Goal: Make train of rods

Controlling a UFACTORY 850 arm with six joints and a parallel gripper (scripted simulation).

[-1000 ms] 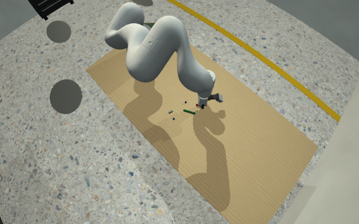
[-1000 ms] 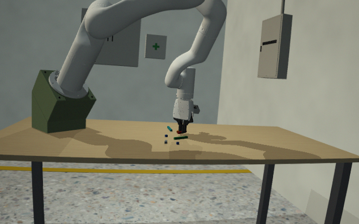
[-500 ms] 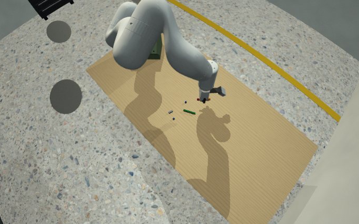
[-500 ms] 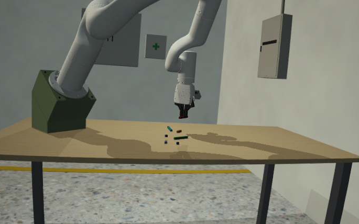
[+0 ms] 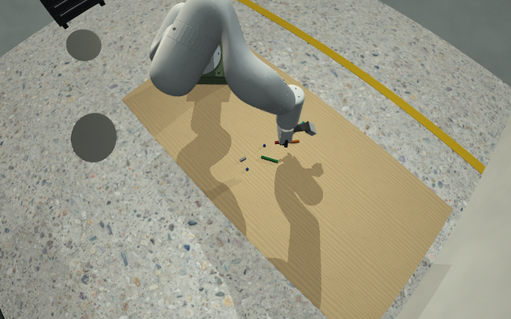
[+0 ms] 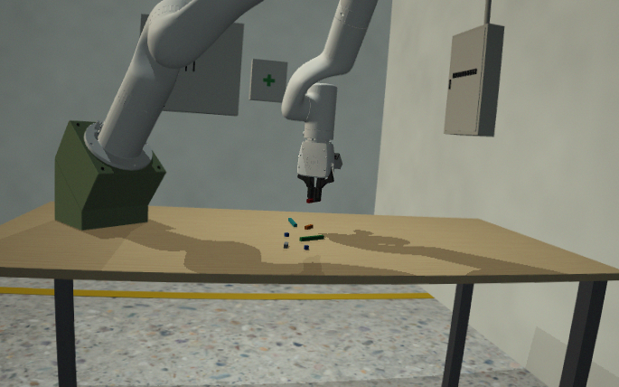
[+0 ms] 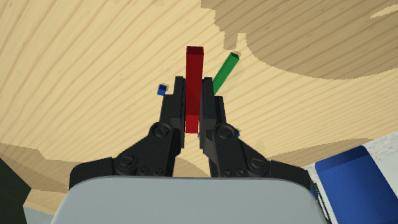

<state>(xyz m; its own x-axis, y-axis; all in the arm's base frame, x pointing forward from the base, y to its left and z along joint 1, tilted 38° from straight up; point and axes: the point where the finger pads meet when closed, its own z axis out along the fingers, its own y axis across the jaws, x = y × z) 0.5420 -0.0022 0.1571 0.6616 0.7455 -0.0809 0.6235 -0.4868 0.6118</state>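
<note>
Right now the grey rod is 14 cm to the right of my hand, 11 cm below it and 11 cm behind it. From my hand the other things lie so: green rod 11 cm below, 6 cm to the right, 2 cm behind; then red rod 2 cm below; then orange rod 11 cm below, 8 cm to the left, 2 cm ahead.
</note>
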